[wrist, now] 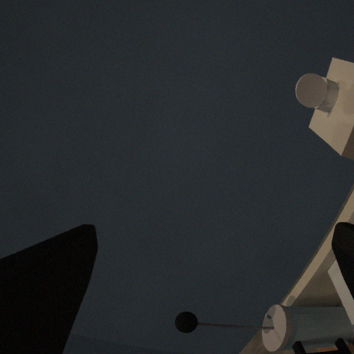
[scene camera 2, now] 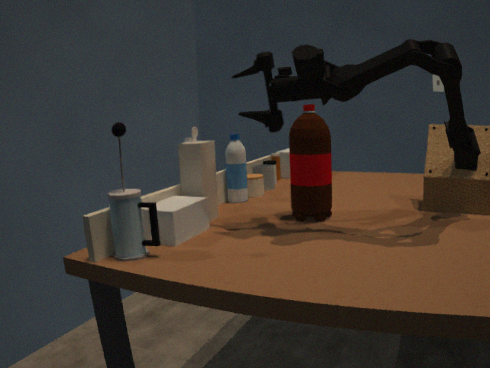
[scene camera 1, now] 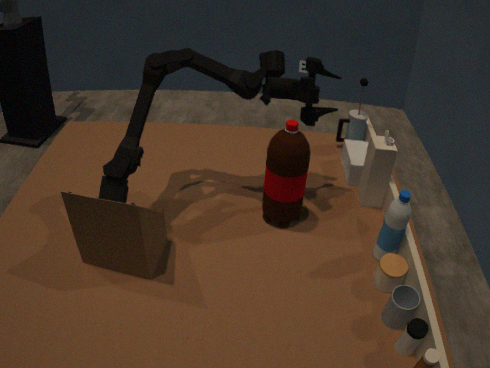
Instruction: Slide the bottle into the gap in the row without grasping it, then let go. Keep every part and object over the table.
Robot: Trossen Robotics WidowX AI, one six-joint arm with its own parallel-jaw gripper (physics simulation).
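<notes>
A big dark brown bottle with a red label and cap stands upright on the table, apart from the row. The row stands along a low cream rail near the table's edge. A space shows in the row between the tall white carton and the blue-capped bottle. My gripper is open and empty, high above the table. Its fingers point toward the row, past the brown bottle. The brown bottle does not show in the wrist view.
A mug-like canister with a black-knobbed rod and a white box stand by the carton. An orange-lidded jar and grey cup continue the row. A brown block stands near the arm's base.
</notes>
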